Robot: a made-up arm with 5 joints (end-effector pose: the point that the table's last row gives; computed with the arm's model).
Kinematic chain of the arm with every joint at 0, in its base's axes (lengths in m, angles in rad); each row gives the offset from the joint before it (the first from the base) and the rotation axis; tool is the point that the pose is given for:
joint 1: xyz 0 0 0.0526 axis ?
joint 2: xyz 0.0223 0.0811 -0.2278 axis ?
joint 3: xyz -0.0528 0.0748 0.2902 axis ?
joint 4: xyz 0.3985 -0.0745 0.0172 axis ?
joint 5: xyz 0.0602 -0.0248 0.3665 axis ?
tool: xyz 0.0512 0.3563 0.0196
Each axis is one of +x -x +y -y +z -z.
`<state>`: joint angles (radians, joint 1 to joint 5).
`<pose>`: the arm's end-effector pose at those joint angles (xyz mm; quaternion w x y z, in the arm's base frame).
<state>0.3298 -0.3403 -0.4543 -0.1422 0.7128</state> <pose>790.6 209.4 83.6 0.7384 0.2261 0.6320 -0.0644</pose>
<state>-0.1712 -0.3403 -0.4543 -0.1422 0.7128</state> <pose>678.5 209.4 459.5 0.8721 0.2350 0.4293 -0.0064</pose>
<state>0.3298 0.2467 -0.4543 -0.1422 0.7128</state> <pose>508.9 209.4 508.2 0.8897 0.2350 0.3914 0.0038</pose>
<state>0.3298 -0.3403 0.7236 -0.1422 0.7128</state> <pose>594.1 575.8 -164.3 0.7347 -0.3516 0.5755 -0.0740</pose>
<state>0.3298 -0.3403 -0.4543 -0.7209 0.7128</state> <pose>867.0 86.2 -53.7 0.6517 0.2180 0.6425 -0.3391</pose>
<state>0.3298 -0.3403 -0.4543 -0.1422 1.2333</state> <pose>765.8 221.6 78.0 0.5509 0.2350 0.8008 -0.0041</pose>
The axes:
joint 1: +y
joint 2: -y
joint 3: -x
joint 4: +z
joint 5: +y

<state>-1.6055 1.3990 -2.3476 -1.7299 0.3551</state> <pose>-401.2 50.5 321.6 0.7418 0.2274 -0.0723 0.6267</pose>
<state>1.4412 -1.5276 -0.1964 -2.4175 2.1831</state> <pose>-651.6 -255.6 -627.3 0.3467 0.3242 -0.1115 0.8731</pose>
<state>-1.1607 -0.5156 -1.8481 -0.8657 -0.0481</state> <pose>612.7 -249.7 571.3 0.6282 0.7667 0.1290 -0.0285</pose>
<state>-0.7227 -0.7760 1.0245 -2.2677 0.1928</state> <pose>736.7 297.1 682.0 0.4206 -0.1519 -0.3955 -0.8023</pose>
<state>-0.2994 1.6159 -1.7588 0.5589 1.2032</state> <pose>-448.0 -229.2 -83.2 0.5004 -0.1673 -0.4128 0.7425</pose>
